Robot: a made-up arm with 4 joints. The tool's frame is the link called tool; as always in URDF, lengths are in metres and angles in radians. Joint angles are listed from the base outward.
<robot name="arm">
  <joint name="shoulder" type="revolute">
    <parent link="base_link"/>
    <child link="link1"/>
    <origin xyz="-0.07 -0.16 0.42" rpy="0 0 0"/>
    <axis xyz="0 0 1"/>
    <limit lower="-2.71" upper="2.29"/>
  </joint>
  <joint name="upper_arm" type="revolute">
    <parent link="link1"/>
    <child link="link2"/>
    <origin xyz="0.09 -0.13 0.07" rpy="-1.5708 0 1.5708"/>
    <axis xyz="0 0 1"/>
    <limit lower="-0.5" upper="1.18"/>
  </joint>
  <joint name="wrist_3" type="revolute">
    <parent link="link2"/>
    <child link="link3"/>
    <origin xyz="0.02 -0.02 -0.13" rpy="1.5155 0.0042 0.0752"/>
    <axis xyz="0 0 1"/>
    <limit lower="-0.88" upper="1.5"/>
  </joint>
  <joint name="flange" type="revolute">
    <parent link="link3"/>
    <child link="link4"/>
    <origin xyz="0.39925 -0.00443 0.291" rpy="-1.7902 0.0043 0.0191"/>
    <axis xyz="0 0 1"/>
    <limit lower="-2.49" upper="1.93"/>
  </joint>
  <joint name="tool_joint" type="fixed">
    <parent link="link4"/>
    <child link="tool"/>
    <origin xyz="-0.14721 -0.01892 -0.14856" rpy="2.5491 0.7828 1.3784"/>
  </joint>
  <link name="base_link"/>
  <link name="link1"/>
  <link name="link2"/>
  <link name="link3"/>
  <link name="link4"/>
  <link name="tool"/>
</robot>
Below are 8 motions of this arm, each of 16 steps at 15 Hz.
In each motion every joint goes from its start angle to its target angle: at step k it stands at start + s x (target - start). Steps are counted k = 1, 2, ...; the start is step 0. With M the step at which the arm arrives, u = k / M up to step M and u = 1 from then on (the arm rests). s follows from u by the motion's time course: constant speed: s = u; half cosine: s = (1 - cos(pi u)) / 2; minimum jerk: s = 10 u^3 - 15 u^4 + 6 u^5.
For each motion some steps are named. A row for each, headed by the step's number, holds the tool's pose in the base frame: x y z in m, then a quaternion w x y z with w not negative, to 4 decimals.
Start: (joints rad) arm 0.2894 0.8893 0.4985 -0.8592
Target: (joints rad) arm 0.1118 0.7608 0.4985 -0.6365
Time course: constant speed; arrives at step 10
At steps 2, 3, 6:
2: 0.0740 0.1702 0.3550 0.7262 -0.3381 0.3563 0.4810
3: 0.0796 0.1701 0.3635 0.7309 -0.3398 0.3548 0.4738
6: 0.0966 0.1686 0.3892 0.7446 -0.3451 0.3502 0.4515

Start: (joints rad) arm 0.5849 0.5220 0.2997 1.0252
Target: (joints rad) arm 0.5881 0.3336 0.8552 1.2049
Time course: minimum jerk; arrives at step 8
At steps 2, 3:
2: -0.1622 0.3211 0.6805 0.5180 -0.8438 -0.0883 0.1092
3: -0.1903 0.2961 0.6981 0.5060 -0.8429 -0.1134 0.1435

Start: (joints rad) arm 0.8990 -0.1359 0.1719 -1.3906
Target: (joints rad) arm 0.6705 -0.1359 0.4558 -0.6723
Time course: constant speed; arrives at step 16
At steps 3, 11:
3: -0.0510 0.2345 0.7325 0.5302 0.2621 0.2425 0.7690
11: -0.0169 0.1747 0.7584 0.6092 0.1043 0.2045 0.7591

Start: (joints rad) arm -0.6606 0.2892 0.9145 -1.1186
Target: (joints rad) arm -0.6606 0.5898 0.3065 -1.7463
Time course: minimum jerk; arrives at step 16
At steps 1, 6, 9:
1: 0.1531 0.0208 0.5641 0.8415 0.1709 0.3115 0.4070
6: 0.2094 0.0202 0.5058 0.8603 0.2307 0.2952 0.3457
9: 0.2793 0.0036 0.4350 0.8813 0.2908 0.2521 0.2742

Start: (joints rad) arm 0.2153 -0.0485 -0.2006 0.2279
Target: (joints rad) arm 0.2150 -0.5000 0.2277 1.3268
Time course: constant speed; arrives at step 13
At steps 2, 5, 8, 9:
2: 0.2654 0.0386 0.9280 0.8993 -0.3569 0.2417 0.0739
5: 0.2356 0.0192 0.9844 0.8720 -0.4252 0.2333 0.0671
8: 0.2022 -0.0060 1.0368 0.8442 -0.4892 0.2125 0.0533
9: 0.1902 -0.0158 1.0530 0.8349 -0.5093 0.2033 0.0467

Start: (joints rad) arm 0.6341 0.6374 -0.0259 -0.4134
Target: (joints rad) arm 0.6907 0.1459 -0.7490 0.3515
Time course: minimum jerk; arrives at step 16
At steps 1, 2, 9, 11, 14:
1: 0.0639 0.2881 0.5493 0.8058 -0.4174 0.1252 0.4010
2: 0.0659 0.2886 0.5547 0.8087 -0.4174 0.1233 0.3958
9: 0.1645 0.2651 0.7718 0.8933 -0.4092 0.1218 0.1408
11: 0.2070 0.2397 0.8333 0.8990 -0.4053 0.1578 0.0516
14: 0.2455 0.2143 0.8762 0.8931 -0.4032 0.1986 -0.0167

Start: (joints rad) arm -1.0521 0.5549 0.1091 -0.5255
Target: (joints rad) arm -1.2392 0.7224 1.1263 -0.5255
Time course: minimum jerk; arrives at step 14
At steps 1, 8, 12, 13, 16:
1: 0.3477 -0.3131 0.5523 0.8880 -0.1129 0.3683 -0.2513
8: 0.2652 -0.1760 0.4835 0.8614 -0.0833 0.5011 -0.0037
12: 0.1993 -0.1126 0.4825 0.8197 -0.0444 0.5554 0.1332
13: 0.1953 -0.1093 0.4834 0.8167 -0.0417 0.5580 0.1411
16: 0.1946 -0.1088 0.4835 0.8162 -0.0413 0.5584 0.1424

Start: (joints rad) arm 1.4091 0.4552 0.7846 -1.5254
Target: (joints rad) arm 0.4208 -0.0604 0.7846 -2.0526
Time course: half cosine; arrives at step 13
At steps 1, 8, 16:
1: -0.3783 -0.0304 0.4510 0.1108 -0.0930 0.4362 0.8882
8: -0.2775 0.1217 0.5979 0.2390 0.3269 0.4354 0.8040
16: -0.1924 0.1571 0.6807 0.2648 0.5038 0.3436 0.7470

